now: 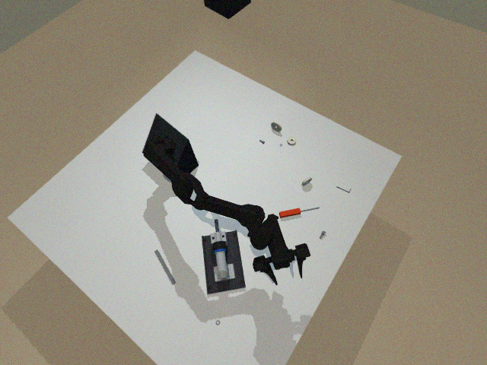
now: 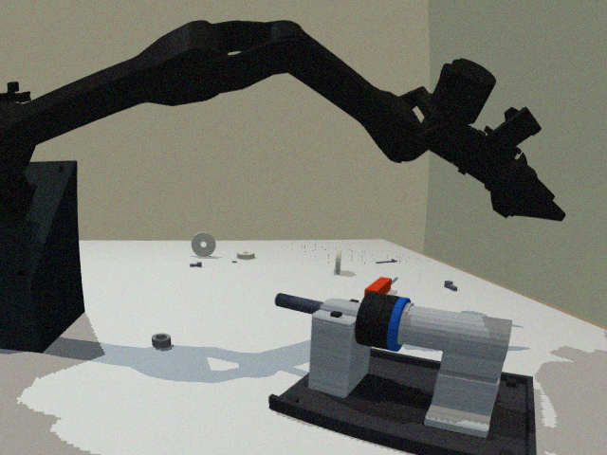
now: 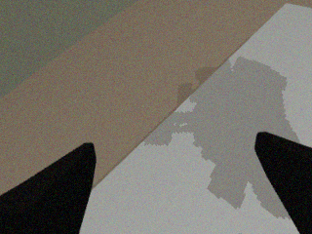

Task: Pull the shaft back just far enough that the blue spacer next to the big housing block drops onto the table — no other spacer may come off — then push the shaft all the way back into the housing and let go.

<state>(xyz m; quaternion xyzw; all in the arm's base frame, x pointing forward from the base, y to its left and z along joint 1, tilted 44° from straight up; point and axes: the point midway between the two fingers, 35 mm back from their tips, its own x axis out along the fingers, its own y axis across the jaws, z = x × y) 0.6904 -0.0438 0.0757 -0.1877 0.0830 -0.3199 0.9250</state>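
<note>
Now: the shaft 300 mm behind my gripper tip, 110 mm below it and 40 mm to the right of it. The rest, counted from my gripper tip: blue spacer 260 mm behind, 110 mm below, 70 mm to the right; then bolt 260 mm to the left, 180 mm below; then black spacer 280 mm behind, 110 mm below, 60 mm to the right.
</note>
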